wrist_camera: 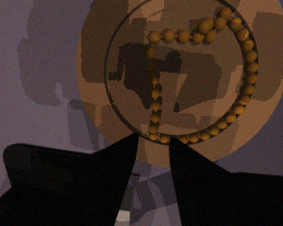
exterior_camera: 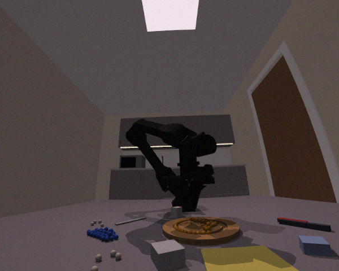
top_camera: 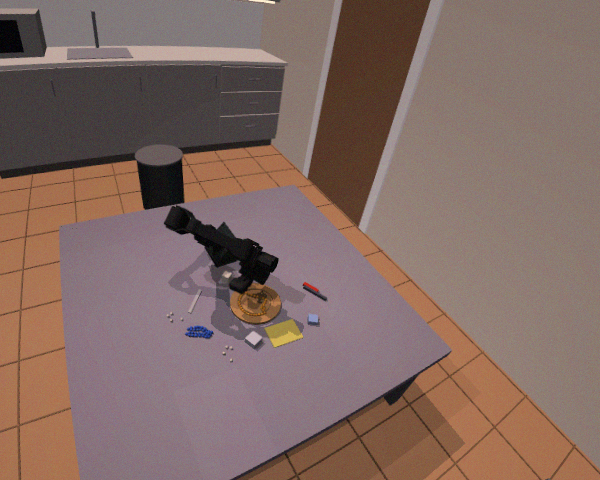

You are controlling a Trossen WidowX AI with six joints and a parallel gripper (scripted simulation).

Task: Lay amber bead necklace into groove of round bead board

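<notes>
My gripper tip is now 50 mm short of the round wooden bead board, 10 mm to the right of it and 40 mm above it. Also, from my gripper tip: grey block: 200 mm ahead, 80 mm to the right, 30 mm below; then yellow pad: 220 mm ahead, 30 mm to the left, 40 mm below; then thin rod: 70 mm behind, 190 mm to the right, 40 mm below.
</notes>
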